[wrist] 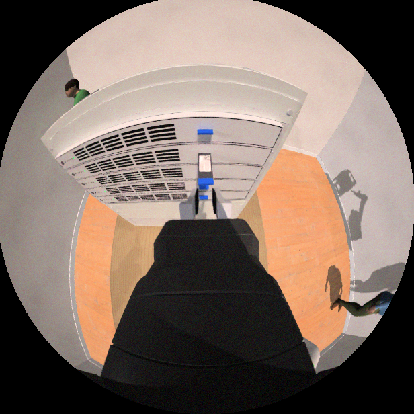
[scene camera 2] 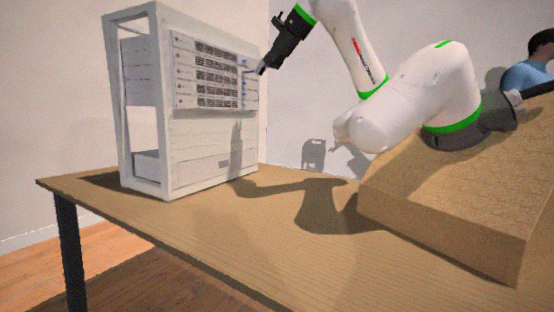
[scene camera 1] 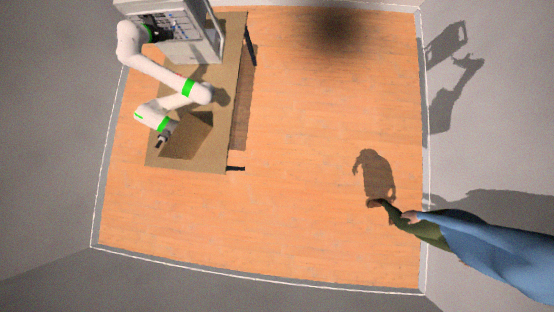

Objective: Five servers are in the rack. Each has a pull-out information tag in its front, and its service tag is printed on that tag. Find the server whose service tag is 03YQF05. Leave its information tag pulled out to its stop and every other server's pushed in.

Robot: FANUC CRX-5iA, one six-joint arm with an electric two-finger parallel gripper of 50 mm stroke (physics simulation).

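Places are measured from the arm's base along level axes (x back, y up, z left), in centimetres.
Pixels of known places: gripper, fingertip midpoint: [scene camera 2: 257, 73] [scene camera 1: 173, 30]; arm's base, origin of the base link: [scene camera 2: 454, 129] [scene camera 1: 174, 129].
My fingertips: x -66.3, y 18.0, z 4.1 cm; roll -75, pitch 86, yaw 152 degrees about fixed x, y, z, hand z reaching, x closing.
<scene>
For each thing: its top centre in the pictures, then the offset to it from my fingertips. "*": a spot on its surface instead. Level surfaces: height alone.
- white rack, middle of its top: [scene camera 2: 195, 34] dx -21.6, dy +14.1, dz +12.8 cm
- top server's blue tab, surface spot: [scene camera 2: 244, 61] * dx -6.6, dy +5.1, dz +0.6 cm
- wooden table, its level: dy -45.6 cm
The white rack [scene camera 1: 192, 52] [scene camera 2: 164, 150] [wrist: 200, 90] holds five stacked servers. The second server's information tag [wrist: 205, 163] is pulled out, with its blue tab [wrist: 205, 181] at the near end; its print is too small to read surely. The top server's blue tab [scene camera 2: 244, 61] [wrist: 205, 132] sits close to the front, as do the lower blue tabs [scene camera 2: 244, 94] [wrist: 203, 197] that show. My gripper [scene camera 2: 259, 68] [wrist: 205, 196] is open and appears empty, its fingertips a little apart and just off the end of the pulled-out tag. The third server's tab is hidden in the wrist view.
The rack stands on a wooden table [scene camera 1: 220, 120] [scene camera 2: 210, 225]. The arm's base is on a tilted brown block [scene camera 1: 187, 140] [scene camera 2: 440, 220] at the other end. A person in blue [scene camera 1: 480, 240] [scene camera 2: 522, 75] is across the room; a person in green [wrist: 80, 96] is behind the rack.
</scene>
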